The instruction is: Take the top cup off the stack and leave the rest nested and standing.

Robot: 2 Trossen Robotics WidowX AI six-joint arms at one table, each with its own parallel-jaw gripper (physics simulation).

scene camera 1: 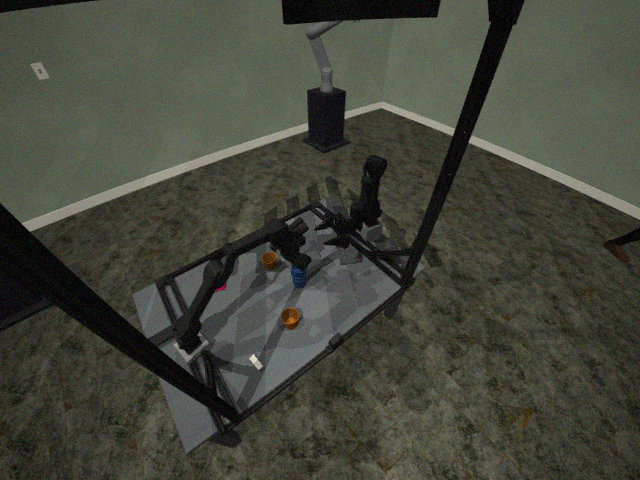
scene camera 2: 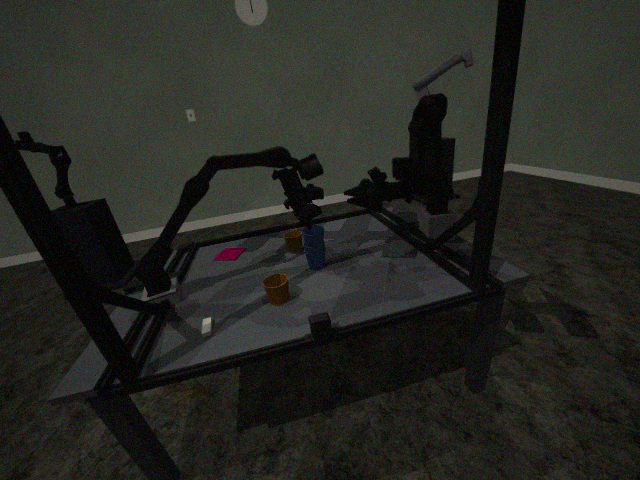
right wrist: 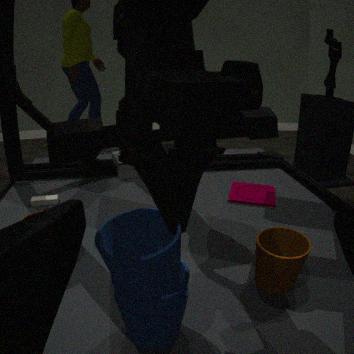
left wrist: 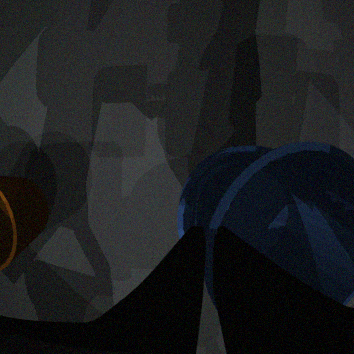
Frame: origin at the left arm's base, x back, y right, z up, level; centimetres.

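Seen in the pictures: left gripper, fingertip midpoint: point(scene camera 1: 294, 262) point(scene camera 2: 310, 228) point(right wrist: 176, 232) point(left wrist: 205, 237); right gripper, fingertip midpoint: point(scene camera 1: 318, 236) point(scene camera 2: 345, 196) point(right wrist: 215, 214); left arm's base, origin of the base link: point(scene camera 1: 191, 343) point(scene camera 2: 159, 288); right arm's base, origin of the base link: point(scene camera 1: 370, 221) point(scene camera 2: 437, 211).
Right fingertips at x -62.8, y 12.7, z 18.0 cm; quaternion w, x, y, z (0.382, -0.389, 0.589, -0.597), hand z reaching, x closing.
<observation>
Pixels of each thing's top centre, then the offset from my right fingertips to it. Level surfaces: height alone.
- grey table, its level: dz -22.2 cm
- top blue cup, middle of its top: point(left wrist: 309, 250) point(right wrist: 138, 226) point(scene camera 2: 313, 228) point(scene camera 1: 299, 264) dx +12.5, dy -0.6, dz -7.8 cm
- pink pad, middle of its top: point(right wrist: 252, 191) point(scene camera 2: 229, 253) point(scene camera 1: 214, 282) dx +38.5, dy -32.7, dz -21.4 cm
- white block, middle of its top: point(right wrist: 43, 197) point(scene camera 2: 206, 325) point(scene camera 1: 255, 362) dx +50.6, dy +10.5, dz -21.0 cm
A stack of blue cups point(scene camera 1: 299, 277) point(scene camera 2: 315, 251) point(right wrist: 151, 298) stands upright near the middle of the grey table point(scene camera 1: 351, 295) point(scene camera 2: 394, 286). The top blue cup point(left wrist: 281, 218) point(right wrist: 135, 239) sits raised and a little tilted above the cups below it. My left gripper point(scene camera 1: 300, 261) point(scene camera 2: 308, 217) point(left wrist: 205, 237) point(right wrist: 176, 232) comes down from above and is shut on this cup's rim, one finger inside and one outside. My right gripper point(scene camera 1: 332, 234) point(scene camera 2: 358, 191) is open and empty. It hangs at the back of the table, a short way from the stack.
One orange cup point(scene camera 1: 269, 260) point(scene camera 2: 292, 240) point(right wrist: 281, 256) point(left wrist: 7, 225) stands close beside the stack. Another orange cup point(scene camera 1: 290, 317) point(scene camera 2: 276, 288) stands nearer the front. A pink pad point(scene camera 1: 220, 288) point(scene camera 2: 229, 253) point(right wrist: 251, 193) and a white block point(scene camera 1: 256, 362) point(scene camera 2: 207, 326) lie on the table.
</observation>
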